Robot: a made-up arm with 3 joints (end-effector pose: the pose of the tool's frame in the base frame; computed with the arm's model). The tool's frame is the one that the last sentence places.
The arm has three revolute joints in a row. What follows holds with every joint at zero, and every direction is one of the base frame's.
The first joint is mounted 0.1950 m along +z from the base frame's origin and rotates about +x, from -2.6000 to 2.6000 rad.
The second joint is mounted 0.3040 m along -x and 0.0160 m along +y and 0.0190 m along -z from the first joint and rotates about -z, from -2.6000 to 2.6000 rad.
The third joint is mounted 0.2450 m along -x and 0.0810 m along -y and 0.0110 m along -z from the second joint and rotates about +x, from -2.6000 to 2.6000 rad.
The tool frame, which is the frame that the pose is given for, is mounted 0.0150 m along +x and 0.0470 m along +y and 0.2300 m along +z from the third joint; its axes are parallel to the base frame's.
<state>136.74 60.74 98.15</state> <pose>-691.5 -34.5 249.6 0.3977 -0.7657 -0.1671 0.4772</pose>
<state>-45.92 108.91 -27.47</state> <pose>-166.3 256.9 148.8 0.4661 -0.3474 -0.1304 -0.8031</pose>
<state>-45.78 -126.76 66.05</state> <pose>51.7 72.4 273.0 0.4411 0.0788 0.7404 0.5010</pose>
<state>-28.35 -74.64 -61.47</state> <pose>-503.3 -129.3 308.6 0.5632 -0.5615 -0.1728 0.5811</pose>
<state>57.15 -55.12 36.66</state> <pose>-287.4 -303.1 62.2 0.6057 0.6474 -0.0823 0.4553</pose>
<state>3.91 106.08 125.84</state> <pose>-523.7 326.6 90.5 0.2553 0.5444 -0.6986 -0.3878</pose>
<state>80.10 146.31 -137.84</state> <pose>-91.3 247.8 265.0 0.2538 -0.1399 0.9051 0.3111</pose>
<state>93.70 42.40 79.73</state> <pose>-675.4 -53.9 141.7 0.0534 0.9308 0.0440 -0.3589</pose>
